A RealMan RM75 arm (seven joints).
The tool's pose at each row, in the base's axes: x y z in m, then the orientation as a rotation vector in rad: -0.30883, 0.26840, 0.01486, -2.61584, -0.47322, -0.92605; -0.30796, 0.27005, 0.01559, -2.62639, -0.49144, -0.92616; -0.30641, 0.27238, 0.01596, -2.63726, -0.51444, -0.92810; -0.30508, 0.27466, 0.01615, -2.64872, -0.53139, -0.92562; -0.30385, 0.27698, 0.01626, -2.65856, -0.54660, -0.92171; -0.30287, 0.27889, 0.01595, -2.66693, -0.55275, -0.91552; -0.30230, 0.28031, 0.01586, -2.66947, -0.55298, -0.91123; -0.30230, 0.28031, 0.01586, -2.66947, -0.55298, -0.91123; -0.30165, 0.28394, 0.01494, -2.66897, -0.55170, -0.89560; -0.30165, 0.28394, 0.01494, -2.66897, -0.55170, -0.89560; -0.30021, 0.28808, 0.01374, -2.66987, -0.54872, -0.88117; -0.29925, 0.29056, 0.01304, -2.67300, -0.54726, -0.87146; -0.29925, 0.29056, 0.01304, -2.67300, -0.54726, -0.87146; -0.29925, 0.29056, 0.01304, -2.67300, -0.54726, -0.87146; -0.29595, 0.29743, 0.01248, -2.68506, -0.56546, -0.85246
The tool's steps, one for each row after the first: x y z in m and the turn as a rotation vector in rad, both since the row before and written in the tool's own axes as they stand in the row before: 0.00144, -0.00125, 0.00060, -0.00775, -0.00632, -0.01424; 0.00187, -0.00150, 0.00149, -0.00849, -0.00600, -0.01791; 0.00162, -0.00150, 0.00146, -0.00784, -0.00799, -0.01289; 0.00154, -0.00156, 0.00146, -0.00607, -0.00796, -0.01115; 0.00101, -0.00124, 0.00147, -0.00448, -0.00755, -0.00425; 0.00074, -0.00101, 0.00089, -0.00050, -0.00348, 0.00028; 0.00000, 0.00000, 0.00000, 0.00000, 0.00000, 0.00000; 0.00087, -0.00284, 0.00237, 0.00657, -0.00873, 0.00381; 0.00000, 0.00000, 0.00000, 0.00000, 0.00000, 0.00000; 0.00142, -0.00290, 0.00320, 0.00472, -0.00838, 0.00456; 0.00094, -0.00169, 0.00195, 0.00095, -0.00666, 0.00236; 0.00000, 0.00000, 0.00000, 0.00000, 0.00000, 0.00000; 0.00000, 0.00000, 0.00000, 0.00000, 0.00000, 0.00000; 0.00395, -0.00461, 0.00464, -0.00256, -0.01793, -0.01072
